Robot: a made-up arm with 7 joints.
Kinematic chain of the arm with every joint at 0, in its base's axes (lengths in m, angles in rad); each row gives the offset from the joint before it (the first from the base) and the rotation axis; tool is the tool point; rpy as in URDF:
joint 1: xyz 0.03 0 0.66 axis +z
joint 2: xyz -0.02 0.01 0 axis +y
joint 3: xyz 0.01 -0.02 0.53 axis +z
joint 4: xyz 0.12 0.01 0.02 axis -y
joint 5: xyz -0.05 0 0.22 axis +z
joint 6: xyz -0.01 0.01 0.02 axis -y
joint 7: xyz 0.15 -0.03 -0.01 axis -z
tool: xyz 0 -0.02 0.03 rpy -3.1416 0 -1.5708
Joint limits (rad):
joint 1: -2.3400..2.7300
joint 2: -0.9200..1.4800
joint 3: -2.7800..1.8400
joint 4: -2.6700..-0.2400
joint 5: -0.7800..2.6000
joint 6: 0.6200..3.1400
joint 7: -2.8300..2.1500
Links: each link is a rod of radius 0.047 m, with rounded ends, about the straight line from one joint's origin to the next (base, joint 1, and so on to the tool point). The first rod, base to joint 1, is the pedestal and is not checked.
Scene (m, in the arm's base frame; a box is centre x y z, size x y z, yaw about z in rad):
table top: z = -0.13
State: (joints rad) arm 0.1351 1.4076 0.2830 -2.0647 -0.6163 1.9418 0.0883
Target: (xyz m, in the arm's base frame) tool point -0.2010 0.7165 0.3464
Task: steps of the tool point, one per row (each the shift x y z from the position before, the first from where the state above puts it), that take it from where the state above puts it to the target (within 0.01 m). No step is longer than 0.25 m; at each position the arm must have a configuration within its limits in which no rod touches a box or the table.
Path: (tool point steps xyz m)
1: -0.0685 0.1742 0.0094
2: -0.1220 0.1494 0.0146
3: -0.1655 0.1087 0.0195
4: -0.1944 0.0563 0.0238
5: -0.2060 -0.0023 0.0273

